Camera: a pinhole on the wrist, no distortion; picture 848 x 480 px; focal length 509.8 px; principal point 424.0 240.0 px. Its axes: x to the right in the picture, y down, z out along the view. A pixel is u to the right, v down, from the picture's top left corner.
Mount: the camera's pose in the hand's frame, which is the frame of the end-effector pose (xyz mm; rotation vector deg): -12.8 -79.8 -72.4 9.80 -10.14 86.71
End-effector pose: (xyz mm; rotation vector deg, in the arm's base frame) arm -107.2 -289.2 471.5 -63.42 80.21 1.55
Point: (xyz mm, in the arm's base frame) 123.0 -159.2 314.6
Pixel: 713.2 64.7
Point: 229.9 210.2 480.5
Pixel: 652.1 415.7
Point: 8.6 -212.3 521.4
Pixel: 593.2 354.6
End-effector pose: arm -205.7 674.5 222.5 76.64 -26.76 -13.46
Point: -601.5 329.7 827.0
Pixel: outside the picture
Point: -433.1 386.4 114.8
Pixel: 450.5 342.8
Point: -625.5 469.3 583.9
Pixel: outside the picture
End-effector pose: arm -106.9 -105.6 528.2 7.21 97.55 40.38
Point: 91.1 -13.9 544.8
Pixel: 752.3 277.6
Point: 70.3 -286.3 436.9
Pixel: 120.4 312.3
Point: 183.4 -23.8 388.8
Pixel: 533.6 116.7
